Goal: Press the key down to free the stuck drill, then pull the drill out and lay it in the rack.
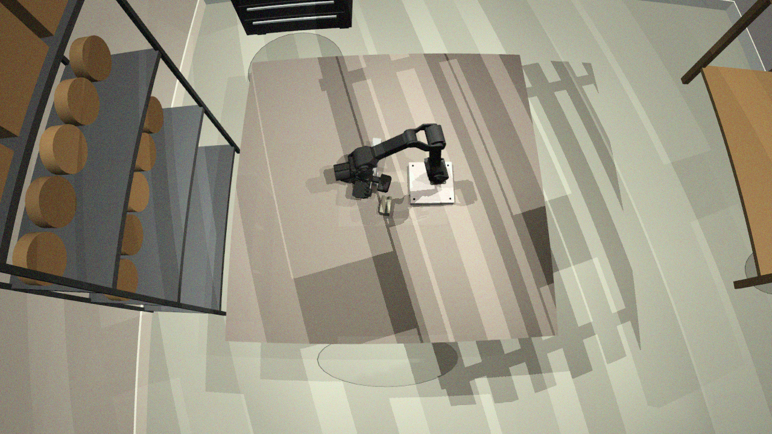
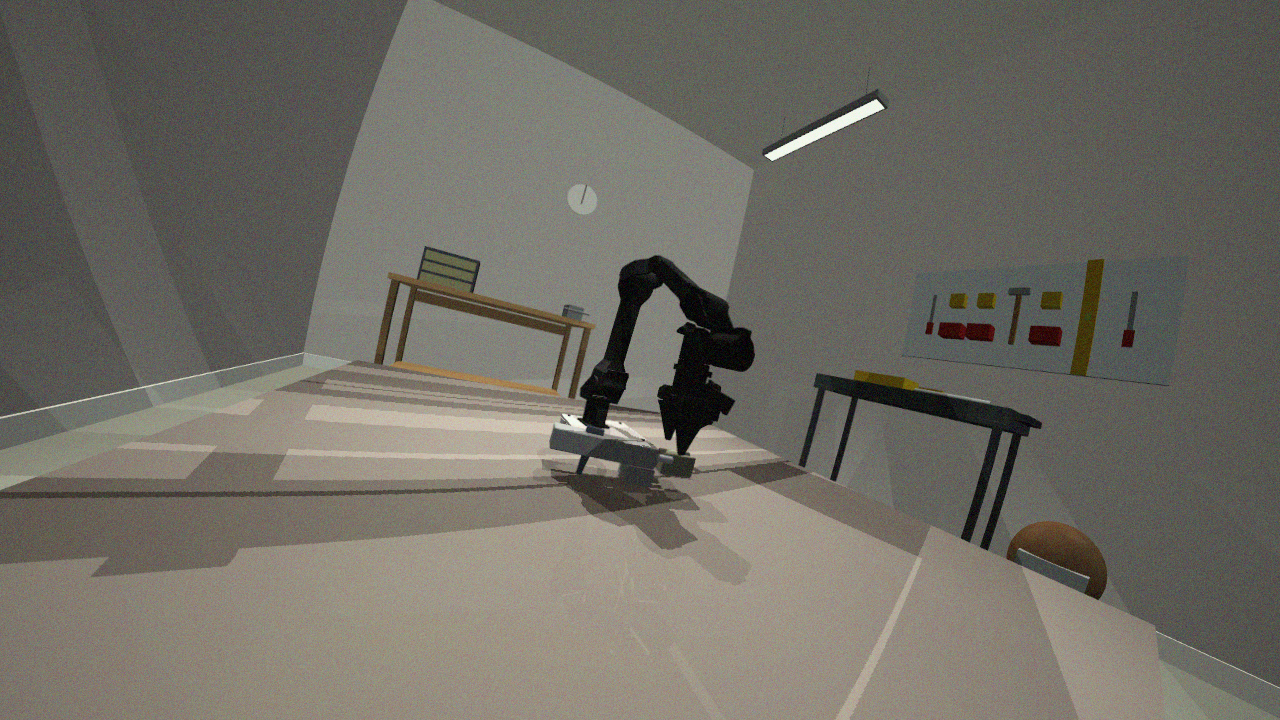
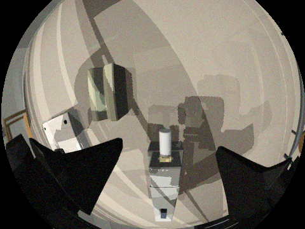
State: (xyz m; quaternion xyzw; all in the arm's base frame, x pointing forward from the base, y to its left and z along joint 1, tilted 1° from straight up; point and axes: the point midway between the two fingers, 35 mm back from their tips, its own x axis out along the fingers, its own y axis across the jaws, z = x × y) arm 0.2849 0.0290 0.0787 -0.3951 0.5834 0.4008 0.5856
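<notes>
My gripper tip is now 20 mm past the drill, 50 mm to the left of it and 20 mm above it. From my gripper tip the other things lie so: blue key: 40 mm behind, 140 mm to the right, 20 mm below; dark grey rack: 70 mm behind, 70 mm to the left, 60 mm below.
</notes>
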